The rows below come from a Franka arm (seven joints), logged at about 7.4 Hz.
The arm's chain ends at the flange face. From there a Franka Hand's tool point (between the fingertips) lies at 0.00 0.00 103.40 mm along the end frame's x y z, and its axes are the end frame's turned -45 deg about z.
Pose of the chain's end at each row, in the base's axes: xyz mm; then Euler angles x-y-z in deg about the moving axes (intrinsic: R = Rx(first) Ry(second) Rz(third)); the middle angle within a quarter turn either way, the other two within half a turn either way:
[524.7 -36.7 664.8 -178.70 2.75 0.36]
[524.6 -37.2 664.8 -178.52 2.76 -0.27]
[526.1 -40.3 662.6 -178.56 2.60 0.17]
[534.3 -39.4 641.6 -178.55 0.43 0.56]
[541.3 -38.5 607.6 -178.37 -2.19 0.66]
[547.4 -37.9 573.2 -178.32 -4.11 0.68]
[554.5 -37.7 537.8 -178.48 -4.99 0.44]
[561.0 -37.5 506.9 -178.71 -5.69 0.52]
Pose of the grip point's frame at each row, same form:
[529.7 -34.4 561.5 -178.70 2.75 -44.64]
[529.6 -34.5 561.6 -178.52 2.76 -45.27]
[530.8 -37.7 559.3 -178.56 2.60 -44.83]
[535.1 -36.8 538.2 -178.55 0.43 -44.44]
[537.3 -35.6 504.3 -178.37 -2.19 -44.34]
[540.0 -34.9 470.1 -178.32 -4.11 -44.32]
[545.5 -35.0 434.8 -178.48 -4.99 -44.56]
[550.7 -35.2 404.0 -178.71 -5.69 -44.48]

